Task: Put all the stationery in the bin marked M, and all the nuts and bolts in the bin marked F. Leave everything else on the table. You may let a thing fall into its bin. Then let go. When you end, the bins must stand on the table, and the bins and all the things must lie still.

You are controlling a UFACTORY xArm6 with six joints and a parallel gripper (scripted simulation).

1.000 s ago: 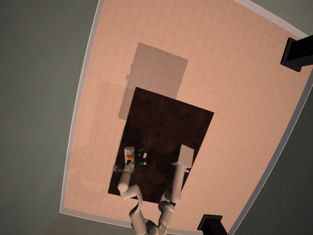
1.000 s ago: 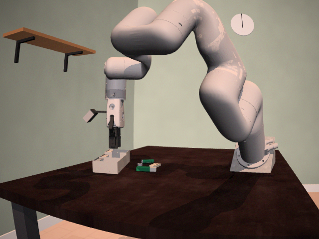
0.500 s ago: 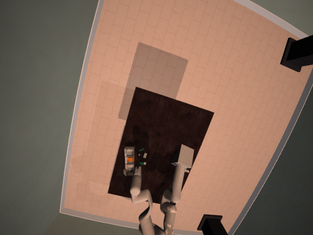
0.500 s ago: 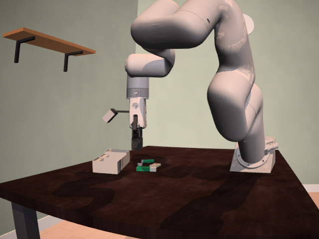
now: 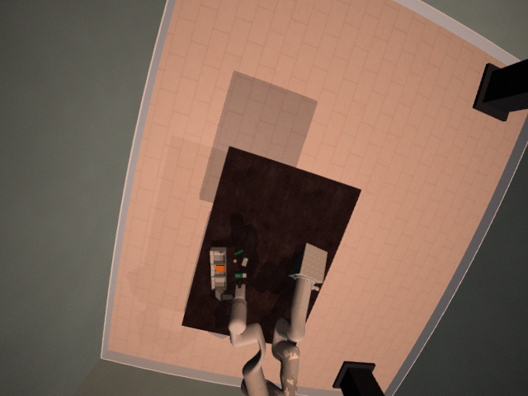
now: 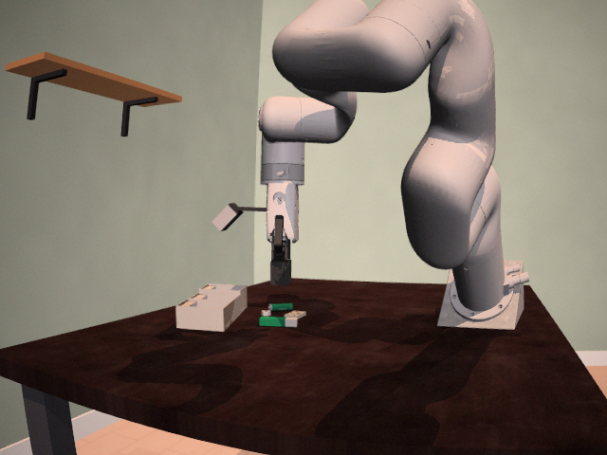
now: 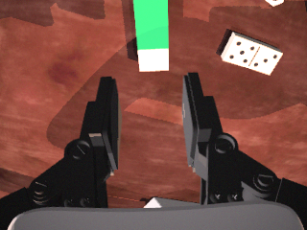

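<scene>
The green block is 9 cm below my hand. From my hand the other things lie so: cream domino 9 cm to the right, 9 cm below; orange block 13 cm ahead, 8 cm below, 2 cm to the right; steel nut 9 cm below, 8 cm to the right, 6 cm ahead.
</scene>
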